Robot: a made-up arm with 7 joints. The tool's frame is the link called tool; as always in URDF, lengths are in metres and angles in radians.
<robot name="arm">
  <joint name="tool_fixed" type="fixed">
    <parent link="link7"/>
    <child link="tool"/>
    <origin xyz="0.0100 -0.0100 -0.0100" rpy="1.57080 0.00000 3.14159"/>
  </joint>
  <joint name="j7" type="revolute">
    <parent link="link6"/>
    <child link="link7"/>
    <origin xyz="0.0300 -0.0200 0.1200" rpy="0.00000 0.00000 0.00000"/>
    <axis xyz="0 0 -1"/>
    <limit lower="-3.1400" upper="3.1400" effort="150" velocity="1.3"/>
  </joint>
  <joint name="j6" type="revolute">
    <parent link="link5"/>
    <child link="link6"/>
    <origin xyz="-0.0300 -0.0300 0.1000" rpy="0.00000 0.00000 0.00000"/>
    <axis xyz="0 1 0"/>
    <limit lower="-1.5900" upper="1.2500" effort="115" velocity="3.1"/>
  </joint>
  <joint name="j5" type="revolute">
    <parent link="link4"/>
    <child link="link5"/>
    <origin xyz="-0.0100 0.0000 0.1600" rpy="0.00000 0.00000 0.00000"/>
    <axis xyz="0 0 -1"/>
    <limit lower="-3.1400" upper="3.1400" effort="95" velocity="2.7"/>
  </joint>
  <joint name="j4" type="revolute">
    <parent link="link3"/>
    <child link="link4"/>
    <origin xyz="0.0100 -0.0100 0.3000" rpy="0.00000 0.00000 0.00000"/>
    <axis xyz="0 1 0"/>
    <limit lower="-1.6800" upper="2.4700" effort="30" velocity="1.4"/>
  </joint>
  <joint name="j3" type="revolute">
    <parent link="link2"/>
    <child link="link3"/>
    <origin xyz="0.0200 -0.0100 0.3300" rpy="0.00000 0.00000 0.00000"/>
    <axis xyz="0 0 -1"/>
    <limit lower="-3.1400" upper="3.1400" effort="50" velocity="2.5"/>
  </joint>
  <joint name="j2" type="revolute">
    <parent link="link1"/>
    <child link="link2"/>
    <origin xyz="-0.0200 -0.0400 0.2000" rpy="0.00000 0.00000 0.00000"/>
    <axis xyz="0 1 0"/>
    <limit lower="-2.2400" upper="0.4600" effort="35" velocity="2.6"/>
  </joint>
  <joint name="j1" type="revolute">
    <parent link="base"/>
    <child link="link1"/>
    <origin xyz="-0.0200 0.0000 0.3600" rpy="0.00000 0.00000 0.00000"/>
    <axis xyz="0 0 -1"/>
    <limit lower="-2.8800" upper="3.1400" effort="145" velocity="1.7"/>
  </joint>
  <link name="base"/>
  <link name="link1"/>
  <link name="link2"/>
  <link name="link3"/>
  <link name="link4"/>
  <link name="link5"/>
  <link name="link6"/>
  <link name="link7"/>
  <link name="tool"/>
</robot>
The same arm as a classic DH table. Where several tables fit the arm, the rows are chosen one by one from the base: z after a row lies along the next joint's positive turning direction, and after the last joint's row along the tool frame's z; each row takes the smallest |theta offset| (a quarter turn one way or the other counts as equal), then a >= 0, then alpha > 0; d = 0 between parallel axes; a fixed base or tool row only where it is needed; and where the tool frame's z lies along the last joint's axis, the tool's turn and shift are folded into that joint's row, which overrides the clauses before.
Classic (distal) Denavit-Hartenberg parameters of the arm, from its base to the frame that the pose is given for. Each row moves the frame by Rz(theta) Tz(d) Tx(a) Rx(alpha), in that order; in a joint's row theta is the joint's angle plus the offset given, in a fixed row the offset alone. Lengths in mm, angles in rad.
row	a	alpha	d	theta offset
base (fixed)	-20.0	3.1416	0.0	0.0000
j1	-20.0	1.5708	-560.0	0.0000
j2	20.0	-1.5708	-50.0	0.0000
j3	10.0	1.5708	-630.0	0.0000
j4	-10.0	-1.5708	-10.0	0.0000
j5	-30.0	1.5708	-260.0	0.0000
j6	30.0	-1.5708	-50.0	0.0000
j7	10.0	1.5708	-110.0	0.0000
tool (fixed)	0.0	0.0000	-10.0	3.1416
Joint limits (rad, base to tool): -2.8800..3.1400 -2.2400..0.4600 -3.1400..3.1400 -1.6800..2.4700 -3.1400..3.1400 -1.5900..1.2500 -3.1400..3.1400

